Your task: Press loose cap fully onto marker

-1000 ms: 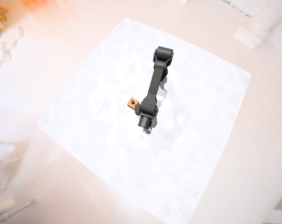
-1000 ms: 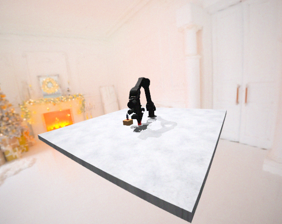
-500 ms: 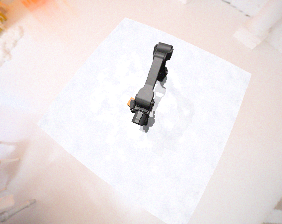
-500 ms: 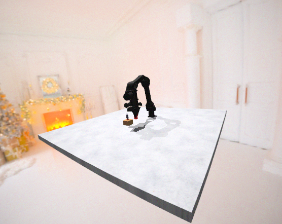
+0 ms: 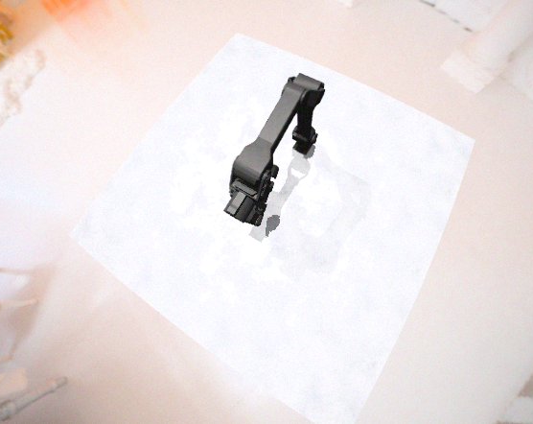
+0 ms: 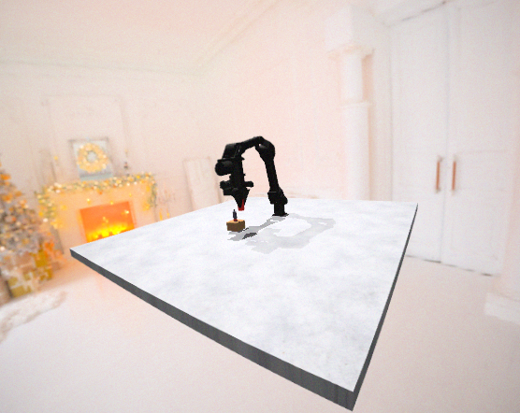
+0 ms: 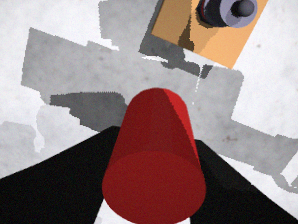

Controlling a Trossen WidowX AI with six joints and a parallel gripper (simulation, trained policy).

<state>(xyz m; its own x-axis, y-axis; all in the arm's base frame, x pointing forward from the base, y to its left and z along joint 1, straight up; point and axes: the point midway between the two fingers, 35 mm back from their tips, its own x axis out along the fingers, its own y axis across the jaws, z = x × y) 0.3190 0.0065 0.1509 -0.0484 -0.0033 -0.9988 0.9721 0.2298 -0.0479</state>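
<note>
Right now my gripper tip is 20 mm past the holder block, 60 mm to the left of it and 100 mm above it. Round my gripper tip: red cap (10 mm above).
</note>
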